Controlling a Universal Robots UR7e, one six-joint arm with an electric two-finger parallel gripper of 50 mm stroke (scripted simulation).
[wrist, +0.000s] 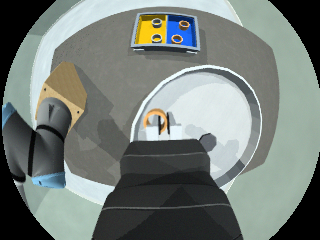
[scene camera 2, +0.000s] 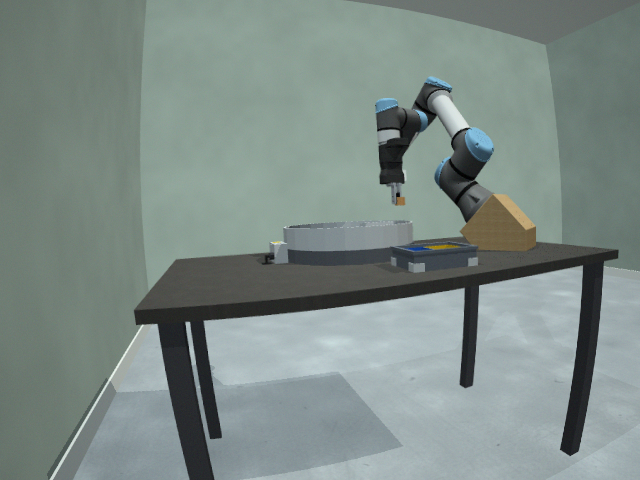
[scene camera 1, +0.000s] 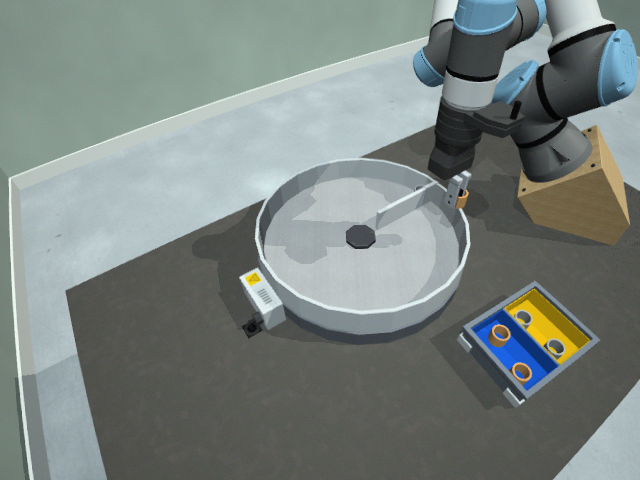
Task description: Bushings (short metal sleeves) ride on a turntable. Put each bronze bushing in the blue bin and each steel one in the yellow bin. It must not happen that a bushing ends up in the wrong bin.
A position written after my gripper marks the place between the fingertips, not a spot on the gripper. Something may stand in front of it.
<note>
In view: my gripper [scene camera 1: 452, 203] and a turntable [scene camera 1: 321, 242].
My gripper also shows in scene camera 2 [scene camera 2: 396, 203]. The turntable also shows in the wrist view [wrist: 212, 109].
</note>
